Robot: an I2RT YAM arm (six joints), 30 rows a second.
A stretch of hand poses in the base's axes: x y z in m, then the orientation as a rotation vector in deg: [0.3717, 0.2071, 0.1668, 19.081, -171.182, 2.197]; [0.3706, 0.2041, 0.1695, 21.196, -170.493, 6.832]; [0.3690, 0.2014, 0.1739, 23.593, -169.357, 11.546]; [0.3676, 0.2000, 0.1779, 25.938, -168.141, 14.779]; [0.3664, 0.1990, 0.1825, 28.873, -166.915, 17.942]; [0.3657, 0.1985, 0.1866, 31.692, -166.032, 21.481]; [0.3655, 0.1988, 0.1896, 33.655, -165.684, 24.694]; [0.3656, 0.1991, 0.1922, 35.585, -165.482, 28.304]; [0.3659, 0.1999, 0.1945, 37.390, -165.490, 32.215]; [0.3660, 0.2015, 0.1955, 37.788, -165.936, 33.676]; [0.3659, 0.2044, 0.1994, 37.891, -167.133, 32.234]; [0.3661, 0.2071, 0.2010, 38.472, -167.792, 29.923]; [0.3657, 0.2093, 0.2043, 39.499, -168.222, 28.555]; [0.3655, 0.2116, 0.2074, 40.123, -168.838, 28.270]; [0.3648, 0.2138, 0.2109, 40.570, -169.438, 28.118]
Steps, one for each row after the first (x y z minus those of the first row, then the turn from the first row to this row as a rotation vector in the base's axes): [-0.0011, -0.0030, 0.0027, -3.000, 0.007, 1.649]; [-0.0027, -0.0057, 0.0071, -6.089, 0.261, 3.530]; [-0.0041, -0.0071, 0.0111, -8.227, 0.676, 5.329]; [-0.0053, -0.0081, 0.0157, -10.282, 0.929, 7.529]; [-0.0060, -0.0086, 0.0198, -12.524, 0.686, 9.642]; [-0.0062, -0.0083, 0.0228, -14.510, 0.034, 11.112]; [-0.0061, -0.0080, 0.0254, -16.704, -0.922, 12.552]; [-0.0058, -0.0072, 0.0277, -19.027, -2.218, 13.884]; [-0.0057, -0.0056, 0.0287, -19.815, -3.093, 14.139]; [-0.0058, -0.0027, 0.0326, -18.655, -3.886, 13.991]; [-0.0056, 0.0000, 0.0342, -17.028, -4.069, 14.189]; [-0.0060, 0.0022, 0.0375, -16.001, -4.371, 14.738]; [-0.0062, 0.0045, 0.0406, -15.651, -5.023, 15.042]; [-0.0069, 0.0067, 0.0441, -15.403, -5.655, 15.237]
